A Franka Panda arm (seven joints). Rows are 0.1 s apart.
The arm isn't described. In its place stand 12 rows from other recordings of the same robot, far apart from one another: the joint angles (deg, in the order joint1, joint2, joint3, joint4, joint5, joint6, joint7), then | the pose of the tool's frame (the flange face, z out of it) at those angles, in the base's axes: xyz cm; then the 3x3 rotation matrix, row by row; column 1 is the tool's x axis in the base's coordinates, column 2 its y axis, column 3 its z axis.
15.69, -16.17, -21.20, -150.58, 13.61, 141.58, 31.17 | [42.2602, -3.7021, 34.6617], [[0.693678, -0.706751, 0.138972], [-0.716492, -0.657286, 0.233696], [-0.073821, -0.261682, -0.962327]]
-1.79, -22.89, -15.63, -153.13, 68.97, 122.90, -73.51 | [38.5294, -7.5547, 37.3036], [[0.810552, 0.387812, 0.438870], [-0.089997, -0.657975, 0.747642], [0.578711, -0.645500, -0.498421]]
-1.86, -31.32, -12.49, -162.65, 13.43, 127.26, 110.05 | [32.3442, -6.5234, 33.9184], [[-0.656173, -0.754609, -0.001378], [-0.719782, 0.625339, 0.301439], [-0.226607, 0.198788, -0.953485]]
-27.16, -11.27, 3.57, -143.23, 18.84, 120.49, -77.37 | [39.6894, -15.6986, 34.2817], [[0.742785, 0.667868, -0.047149], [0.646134, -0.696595, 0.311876], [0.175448, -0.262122, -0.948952]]
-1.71, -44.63, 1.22, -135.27, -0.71, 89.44, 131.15 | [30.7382, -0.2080, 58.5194], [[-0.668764, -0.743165, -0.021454], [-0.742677, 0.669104, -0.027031], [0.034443, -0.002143, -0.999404]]
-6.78, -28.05, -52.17, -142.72, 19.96, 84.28, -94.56 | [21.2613, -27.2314, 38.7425], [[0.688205, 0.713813, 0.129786], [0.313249, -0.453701, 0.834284], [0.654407, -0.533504, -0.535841]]
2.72, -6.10, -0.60, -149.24, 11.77, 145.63, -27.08 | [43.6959, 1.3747, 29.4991], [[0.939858, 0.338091, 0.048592], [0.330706, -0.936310, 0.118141], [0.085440, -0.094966, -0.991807]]
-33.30, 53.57, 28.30, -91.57, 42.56, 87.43, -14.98 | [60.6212, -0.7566, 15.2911], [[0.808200, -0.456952, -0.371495], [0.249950, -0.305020, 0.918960], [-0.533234, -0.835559, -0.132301]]
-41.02, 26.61, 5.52, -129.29, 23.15, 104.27, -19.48 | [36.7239, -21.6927, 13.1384], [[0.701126, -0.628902, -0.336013], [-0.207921, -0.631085, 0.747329], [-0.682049, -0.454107, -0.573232]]
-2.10, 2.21, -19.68, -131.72, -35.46, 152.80, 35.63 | [51.0231, -18.4973, 36.2875], [[0.826323, -0.502539, 0.254254], [-0.383524, -0.832700, -0.399400], [0.412431, 0.232521, -0.880815]]
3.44, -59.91, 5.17, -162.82, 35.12, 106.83, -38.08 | [25.1952, 8.1753, 46.6026], [[0.809116, 0.585135, 0.054294], [0.487926, -0.720429, 0.492860], [0.327505, -0.372290, -0.868413]]
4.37, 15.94, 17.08, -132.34, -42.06, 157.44, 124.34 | [48.7265, 22.2130, 24.2569], [[0.371726, -0.877883, 0.301894], [-0.907975, -0.411554, -0.078764], [0.193392, -0.244834, -0.950082]]
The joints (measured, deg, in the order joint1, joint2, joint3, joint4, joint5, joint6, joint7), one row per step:
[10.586, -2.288, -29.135, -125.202, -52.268, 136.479, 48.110]
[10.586, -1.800, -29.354, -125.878, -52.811, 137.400, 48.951]
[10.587, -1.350, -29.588, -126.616, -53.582, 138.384, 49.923]
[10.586, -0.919, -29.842, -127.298, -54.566, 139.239, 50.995]
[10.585, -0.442, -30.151, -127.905, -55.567, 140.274, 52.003]
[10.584, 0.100, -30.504, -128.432, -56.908, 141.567, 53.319]
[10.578, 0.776, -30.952, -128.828, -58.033, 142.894, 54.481]
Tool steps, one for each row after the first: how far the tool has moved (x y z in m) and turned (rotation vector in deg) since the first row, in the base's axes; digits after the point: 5 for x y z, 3 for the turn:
[-0.00102, 0.00041, -0.00859, 0.065, 0.068, 0.053]
[-0.00246, 0.00091, -0.01725, 0.043, 0.093, 0.169]
[-0.00414, 0.00098, -0.02542, -0.142, 0.139, 0.240]
[-0.00554, 0.00081, -0.03314, -0.304, 0.082, 0.445]
[-0.00647, 0.00065, -0.04048, -0.583, -0.258, 0.769]
[-0.00717, -0.00042, -0.04784, -0.743, -0.558, 1.019]

